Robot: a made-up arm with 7 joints. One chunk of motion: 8 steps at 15 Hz.
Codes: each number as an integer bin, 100 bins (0 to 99) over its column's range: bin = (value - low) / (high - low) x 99, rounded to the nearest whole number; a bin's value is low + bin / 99 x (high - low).
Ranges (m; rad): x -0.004..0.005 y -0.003..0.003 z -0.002..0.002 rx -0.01..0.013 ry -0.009..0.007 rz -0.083..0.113
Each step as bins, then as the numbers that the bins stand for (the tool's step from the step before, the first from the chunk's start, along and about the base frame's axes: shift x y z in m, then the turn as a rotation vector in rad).
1 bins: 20 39 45 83 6 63
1 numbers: -0.00218 -0.00064 -0.00018 0.00928 -0.00803 0.04173
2 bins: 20 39 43 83 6 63
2 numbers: -0.00218 -0.00064 -0.00026 0.00928 -0.00803 0.04173
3 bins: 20 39 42 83 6 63
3 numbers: -0.00218 -0.00064 -0.00030 0.00928 -0.00803 0.04173
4 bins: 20 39 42 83 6 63
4 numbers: -0.00218 -0.00064 -0.00030 0.00928 -0.00803 0.04173
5 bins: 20 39 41 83 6 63
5 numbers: -0.00218 -0.00064 -0.00034 0.00928 -0.00803 0.04173
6 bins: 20 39 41 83 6 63
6 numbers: -0.00218 -0.00064 -0.00034 0.00928 -0.00803 0.04173
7 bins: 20 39 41 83 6 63
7 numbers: -0.00218 -0.00064 -0.00034 0.00928 -0.00803 0.04173
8 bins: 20 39 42 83 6 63
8 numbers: -0.00218 -0.00064 -0.00030 0.00928 -0.00803 0.04173
